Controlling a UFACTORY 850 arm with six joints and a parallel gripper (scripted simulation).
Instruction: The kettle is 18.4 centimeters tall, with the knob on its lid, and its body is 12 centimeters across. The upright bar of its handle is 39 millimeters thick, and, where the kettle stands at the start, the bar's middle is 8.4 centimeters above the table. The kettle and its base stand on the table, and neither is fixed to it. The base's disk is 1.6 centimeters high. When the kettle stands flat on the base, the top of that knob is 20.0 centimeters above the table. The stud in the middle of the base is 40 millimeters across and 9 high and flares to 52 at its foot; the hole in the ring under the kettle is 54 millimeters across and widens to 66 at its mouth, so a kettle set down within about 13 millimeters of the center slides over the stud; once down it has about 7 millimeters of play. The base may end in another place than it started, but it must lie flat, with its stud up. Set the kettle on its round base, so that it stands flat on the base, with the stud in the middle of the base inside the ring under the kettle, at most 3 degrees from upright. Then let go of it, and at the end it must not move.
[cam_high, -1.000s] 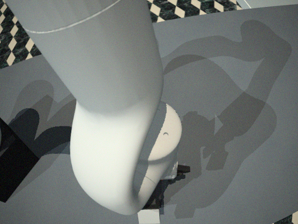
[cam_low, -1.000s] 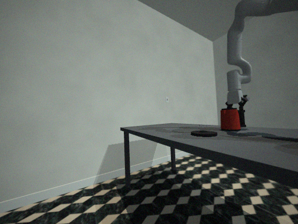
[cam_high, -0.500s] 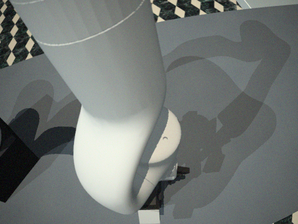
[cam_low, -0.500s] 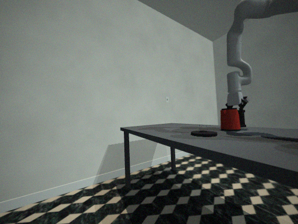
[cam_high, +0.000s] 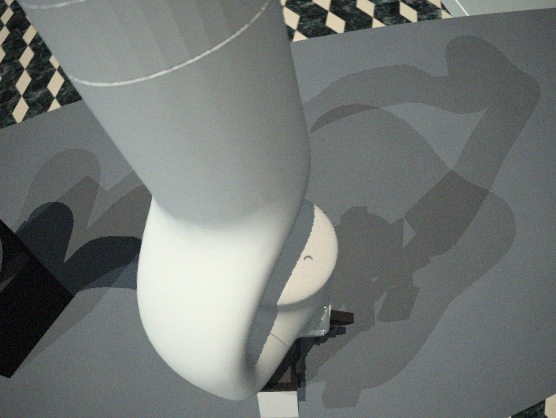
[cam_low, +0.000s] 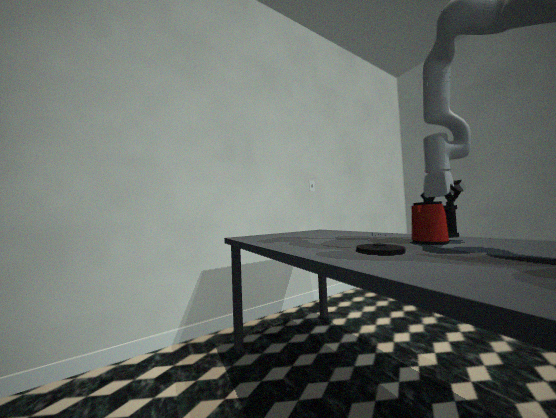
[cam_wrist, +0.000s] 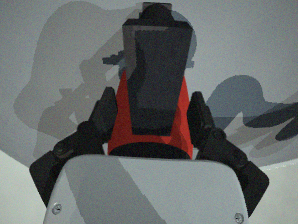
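My hand is 50 mm above the red kettle, 30 mm to the right of it and 10 mm short of it. The rest, counted from my hand: black round base 380 mm to the left, 130 mm below, 10 mm behind.
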